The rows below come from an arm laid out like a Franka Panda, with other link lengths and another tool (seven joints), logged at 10 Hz.
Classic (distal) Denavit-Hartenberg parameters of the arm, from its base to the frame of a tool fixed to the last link. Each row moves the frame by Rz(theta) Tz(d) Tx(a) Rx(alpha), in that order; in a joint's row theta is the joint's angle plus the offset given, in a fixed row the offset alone. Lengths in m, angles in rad.
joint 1: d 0.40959; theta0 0; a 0; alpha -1.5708
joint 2: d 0; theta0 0; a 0; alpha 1.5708
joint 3: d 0.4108; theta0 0; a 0.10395; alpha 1.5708
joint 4: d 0; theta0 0; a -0.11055; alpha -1.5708
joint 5: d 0.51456; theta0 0; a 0; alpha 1.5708
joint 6: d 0; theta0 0; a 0.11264; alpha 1.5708
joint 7: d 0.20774; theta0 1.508; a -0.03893; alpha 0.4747
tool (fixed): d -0.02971; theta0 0; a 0; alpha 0
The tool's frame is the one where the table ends.
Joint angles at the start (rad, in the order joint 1, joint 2, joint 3, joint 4, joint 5, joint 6, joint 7):
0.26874, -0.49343, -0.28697, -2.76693, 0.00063, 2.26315, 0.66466
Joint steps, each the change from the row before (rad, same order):
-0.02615, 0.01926, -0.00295, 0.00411, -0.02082, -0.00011, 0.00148
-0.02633, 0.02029, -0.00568, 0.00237, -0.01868, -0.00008, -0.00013
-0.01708, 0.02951, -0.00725, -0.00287, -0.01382, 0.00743, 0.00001
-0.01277, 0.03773, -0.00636, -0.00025, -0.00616, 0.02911, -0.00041
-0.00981, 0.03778, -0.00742, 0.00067, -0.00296, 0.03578, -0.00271
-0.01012, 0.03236, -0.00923, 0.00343, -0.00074, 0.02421, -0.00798
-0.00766, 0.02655, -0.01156, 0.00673, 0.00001, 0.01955, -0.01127
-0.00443, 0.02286, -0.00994, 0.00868, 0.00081, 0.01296, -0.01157
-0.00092, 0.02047, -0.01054, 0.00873, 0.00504, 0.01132, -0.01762
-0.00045, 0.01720, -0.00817, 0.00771, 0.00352, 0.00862, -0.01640
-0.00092, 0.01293, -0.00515, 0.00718, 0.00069, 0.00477, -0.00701
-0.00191, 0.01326, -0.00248, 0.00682, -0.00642, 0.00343, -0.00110
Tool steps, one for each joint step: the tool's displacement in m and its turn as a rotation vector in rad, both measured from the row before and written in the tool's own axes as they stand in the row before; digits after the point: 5 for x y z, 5 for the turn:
0.01241, -0.00718, 0.00993, 0.00118, 0.02797, 0.00725
0.01384, -0.00627, 0.01135, -0.00334, 0.02827, 0.00963
0.01147, -0.00015, 0.01615, -0.01133, 0.02868, 0.00497
0.00676, -0.00250, 0.01720, -0.00024, 0.01832, 0.01035
0.00520, -0.00329, 0.01638, 0.00439, 0.01193, 0.01091
0.00645, -0.00397, 0.01380, -0.00037, 0.01044, 0.00913
0.00593, -0.00607, 0.01054, 0.00188, 0.00544, 0.00788
0.00419, -0.00558, 0.00819, 0.00087, 0.00392, 0.00347
0.00304, -0.00489, 0.00682, -0.00022, -0.00129, -0.00061
0.00239, -0.00384, 0.00559, 0.00004, -0.00140, -0.00375
0.00162, -0.00349, 0.00398, 0.00073, 0.00206, -0.00042
0.00147, -0.00259, 0.00433, 0.00188, 0.00676, -0.00396

